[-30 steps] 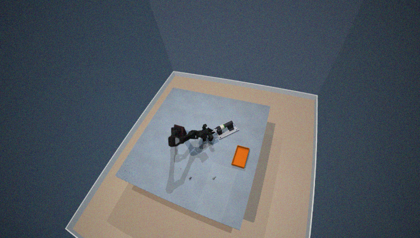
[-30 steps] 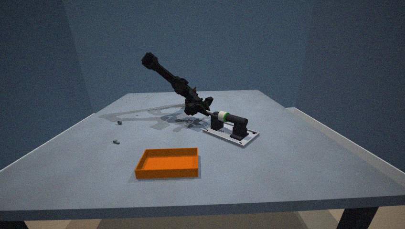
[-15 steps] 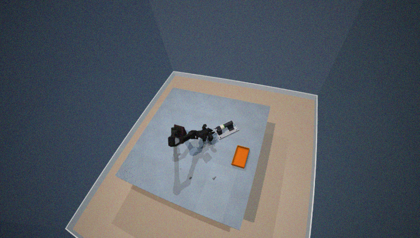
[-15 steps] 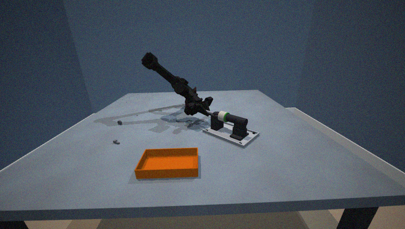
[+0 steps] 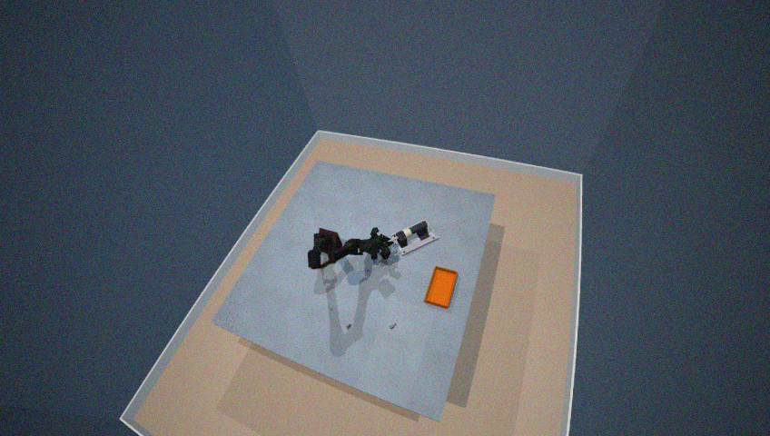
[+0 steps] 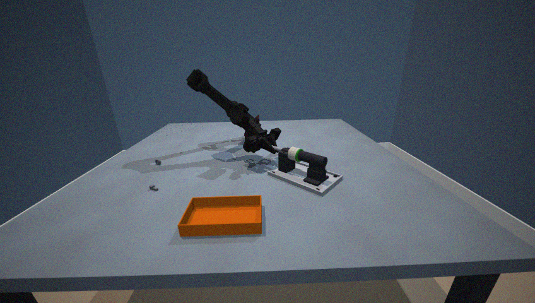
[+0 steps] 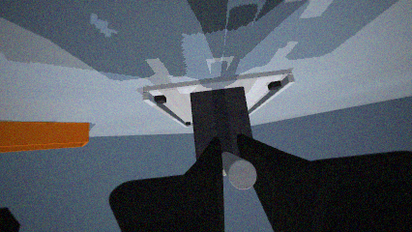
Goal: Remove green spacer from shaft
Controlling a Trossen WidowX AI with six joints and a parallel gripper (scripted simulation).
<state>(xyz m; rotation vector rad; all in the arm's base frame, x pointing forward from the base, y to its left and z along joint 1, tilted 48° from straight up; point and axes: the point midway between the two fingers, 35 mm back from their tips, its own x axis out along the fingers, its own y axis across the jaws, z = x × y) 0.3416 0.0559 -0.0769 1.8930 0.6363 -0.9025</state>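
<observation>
Now: the grey shaft 3 cm ahead of my gripper tip, 3 cm to the left of it and 2 cm above it. The rest, counted from my gripper tip: orange tray: 32 cm ahead, 16 cm to the right, 5 cm below; then white spacer: 6 cm ahead, 7 cm to the left, 2 cm above; then green spacer: 7 cm ahead, 8 cm to the left, 2 cm above.
</observation>
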